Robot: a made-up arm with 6 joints.
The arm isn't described. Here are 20 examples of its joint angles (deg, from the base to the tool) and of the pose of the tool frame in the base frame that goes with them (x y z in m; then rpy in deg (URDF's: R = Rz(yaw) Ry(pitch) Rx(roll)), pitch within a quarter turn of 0, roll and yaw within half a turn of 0).
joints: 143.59 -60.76 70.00 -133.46 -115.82 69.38
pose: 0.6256 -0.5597 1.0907 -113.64 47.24 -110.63
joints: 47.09 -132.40 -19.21 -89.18 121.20 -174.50
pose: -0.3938 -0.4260 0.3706 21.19 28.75 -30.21
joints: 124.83 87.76 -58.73 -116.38 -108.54 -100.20
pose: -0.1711 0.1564 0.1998 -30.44 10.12 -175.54
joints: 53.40 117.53 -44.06 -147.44 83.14 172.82
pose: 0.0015 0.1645 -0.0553 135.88 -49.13 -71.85
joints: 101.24 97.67 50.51 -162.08 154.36 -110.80
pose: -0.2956 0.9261 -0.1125 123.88 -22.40 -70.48
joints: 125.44 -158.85 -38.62 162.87 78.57 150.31
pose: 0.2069 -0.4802 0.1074 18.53 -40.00 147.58
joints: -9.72 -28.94 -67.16 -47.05 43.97 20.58
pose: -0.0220 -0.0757 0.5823 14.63 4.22 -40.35
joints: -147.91 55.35 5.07 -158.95 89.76 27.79
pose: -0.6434 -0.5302 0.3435 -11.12 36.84 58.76
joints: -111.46 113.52 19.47 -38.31 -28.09 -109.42
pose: -0.2729 -0.4475 -0.3880 -65.75 58.64 34.42
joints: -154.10 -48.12 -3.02 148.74 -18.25 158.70
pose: 0.2347 0.0047 1.1764 67.50 -59.50 -172.78
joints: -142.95 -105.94 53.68 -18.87 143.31 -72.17
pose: 0.7968 0.7378 0.3613 41.10 54.02 -162.15
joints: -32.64 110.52 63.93 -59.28 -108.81 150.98
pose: 0.7149 -0.5277 -0.3001 -7.40 5.63 92.50
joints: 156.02 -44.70 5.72 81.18 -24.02 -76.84
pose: 0.2475 -0.0908 1.2654 19.46 -41.62 123.47
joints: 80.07 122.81 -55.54 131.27 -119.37 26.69
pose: -0.0575 0.1113 -0.1188 88.19 34.09 27.80
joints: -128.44 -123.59 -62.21 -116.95 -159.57 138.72
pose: 0.1949 0.1618 0.3387 -98.77 48.32 23.66
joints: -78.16 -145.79 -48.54 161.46 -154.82 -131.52
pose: 0.0090 0.4887 0.2517 138.81 71.56 127.16
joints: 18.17 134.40 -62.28 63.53 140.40 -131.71
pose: 0.0179 -0.0481 -0.0888 -147.95 29.56 59.16
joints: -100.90 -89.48 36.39 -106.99 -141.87 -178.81
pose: 0.1965 0.8425 0.8011 121.94 48.00 -38.96
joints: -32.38 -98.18 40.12 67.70 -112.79 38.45
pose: -0.9467 0.5486 0.4862 5.24 -0.20 -90.92
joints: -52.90 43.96 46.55 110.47 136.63 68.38
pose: 0.5970 -0.7228 0.9643 -144.98 15.83 85.13
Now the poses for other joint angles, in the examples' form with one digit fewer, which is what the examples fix.
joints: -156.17 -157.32 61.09 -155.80 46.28 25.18
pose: 0.646 0.171 -0.533 -44.0 -5.0 41.1
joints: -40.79 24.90 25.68 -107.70 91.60 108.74
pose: 0.597 -0.469 0.859 -18.4 17.7 -132.2
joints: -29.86 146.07 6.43 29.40 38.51 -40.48
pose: -0.002 -0.114 -0.562 147.7 66.9 98.8
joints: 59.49 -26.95 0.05 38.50 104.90 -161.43
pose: 0.119 0.024 1.230 23.3 -33.9 -166.9
